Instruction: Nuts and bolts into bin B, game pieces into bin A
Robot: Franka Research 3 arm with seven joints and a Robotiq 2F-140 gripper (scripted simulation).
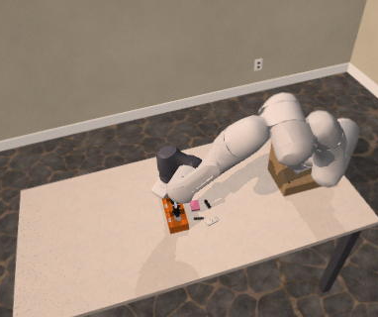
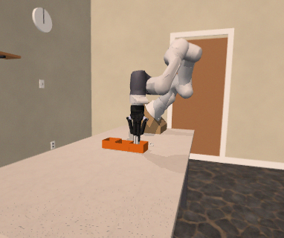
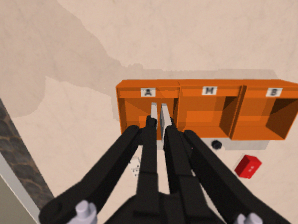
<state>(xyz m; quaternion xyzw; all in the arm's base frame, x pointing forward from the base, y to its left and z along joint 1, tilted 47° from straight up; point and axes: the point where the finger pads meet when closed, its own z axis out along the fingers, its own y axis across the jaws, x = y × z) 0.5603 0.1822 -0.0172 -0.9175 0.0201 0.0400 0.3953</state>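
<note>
My hand is 7 cm past the black nut, 12 cm to the left of it and 5 cm above it. Round my hand: pink square 9 cm behind, 6 cm to the right, 4 cm below; orange bin 1 cm ahead, 7 cm to the right, 3 cm below; white card 14 cm behind, 4 cm to the left, 4 cm below.
</note>
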